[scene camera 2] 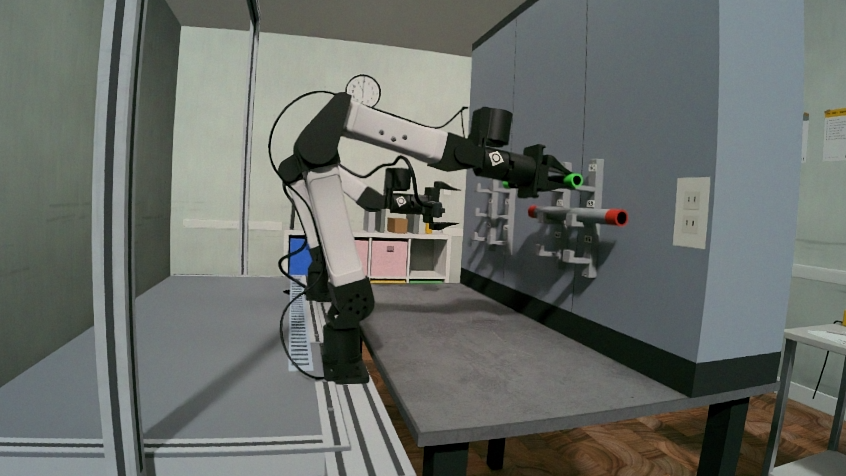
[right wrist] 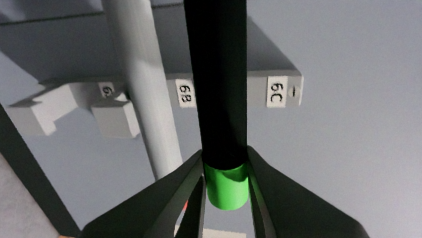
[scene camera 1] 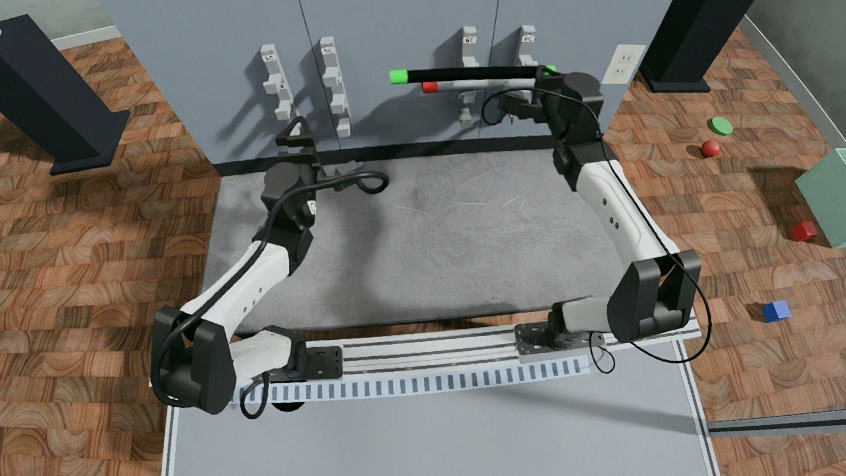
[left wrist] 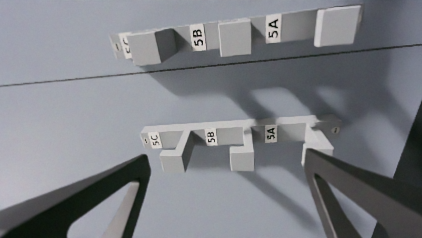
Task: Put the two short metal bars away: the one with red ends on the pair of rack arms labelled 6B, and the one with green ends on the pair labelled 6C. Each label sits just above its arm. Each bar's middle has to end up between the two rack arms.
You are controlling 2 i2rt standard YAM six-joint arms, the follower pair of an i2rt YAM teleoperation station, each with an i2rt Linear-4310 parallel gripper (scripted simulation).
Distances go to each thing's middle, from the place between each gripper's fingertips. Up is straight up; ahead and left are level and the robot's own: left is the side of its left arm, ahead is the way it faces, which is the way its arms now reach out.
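Right hand 7 cm above red-ended bar [scene camera 2: 615,217], 6 cm short of it, 6 cm to the right of it. From my right hand: outlet plate [scene camera 2: 699,184] 5 cm below, 9 cm ahead, 24 cm to the right; rack strip [scene camera 1: 467,59] 7 cm below, 6 cm ahead, 14 cm to the left; green-ended bar [scene camera 1: 491,72] 1 cm ahead, 13 cm to the left.
Left hand 7 cm below green-ended bar, 6 cm short of it, 34 cm to the left of it. From my left hand: outlet plate 2 cm above, 14 cm ahead, 72 cm to the right; rack strip 1 cm below, 11 cm ahead, 34 cm to the right; red-ended bar 11 cm ahead, 41 cm to the right. By its middle, rack strip nearer to my right hand than to my left hand.
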